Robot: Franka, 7 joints.
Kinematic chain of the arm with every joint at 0, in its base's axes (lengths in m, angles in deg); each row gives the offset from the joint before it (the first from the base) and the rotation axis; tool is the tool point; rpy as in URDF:
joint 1: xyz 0 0 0.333 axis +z
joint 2: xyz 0 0 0 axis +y
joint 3: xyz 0 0 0.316 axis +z
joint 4: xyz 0.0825 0 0 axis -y
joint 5: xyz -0.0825 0 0.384 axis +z
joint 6: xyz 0 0 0 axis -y
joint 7: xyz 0.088 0 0 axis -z
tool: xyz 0 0 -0.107 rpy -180 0 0
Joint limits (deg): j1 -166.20..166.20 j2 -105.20..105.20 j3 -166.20..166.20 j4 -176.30..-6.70 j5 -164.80..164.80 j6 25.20..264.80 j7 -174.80..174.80
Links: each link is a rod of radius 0.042 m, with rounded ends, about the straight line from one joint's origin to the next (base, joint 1, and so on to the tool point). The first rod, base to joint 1, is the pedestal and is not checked.
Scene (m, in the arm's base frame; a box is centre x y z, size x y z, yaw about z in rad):
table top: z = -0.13
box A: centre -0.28 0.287 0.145 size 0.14 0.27 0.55 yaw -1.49
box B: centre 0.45 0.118 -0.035 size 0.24 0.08 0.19 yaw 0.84
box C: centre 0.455 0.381 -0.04 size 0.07 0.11 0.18 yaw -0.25
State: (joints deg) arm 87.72 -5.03 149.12 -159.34 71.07 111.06 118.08
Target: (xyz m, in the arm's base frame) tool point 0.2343 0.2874 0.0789
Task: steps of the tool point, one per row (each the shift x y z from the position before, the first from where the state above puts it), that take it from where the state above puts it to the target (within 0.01 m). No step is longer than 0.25 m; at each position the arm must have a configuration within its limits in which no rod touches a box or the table.
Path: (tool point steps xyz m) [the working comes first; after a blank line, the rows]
Joints at the target: 11.38 30.96 33.55 -146.34 71.39 145.70 118.08
Straight joint move there: touches box A.

1: -0.1372 -0.0576 0.0678
2: -0.1377 0.0023 0.0986
3: -0.1131 0.0588 0.1168
4: -0.0700 0.0999 0.1226
5: -0.0185 0.1198 0.1176
6: 0.0317 0.1179 0.1060
7: 0.0730 0.0979 0.0907
8: 0.0588 0.1877 -0.0726
9: 0.1159 0.1544 -0.0995
10: 0.1528 0.0949 -0.1245
11: 0.1605 0.0202 -0.1420
12: 0.1365 -0.0555 -0.1454
13: 0.0843 -0.1165 -0.1309
14: 0.0161 -0.1491 -0.0982

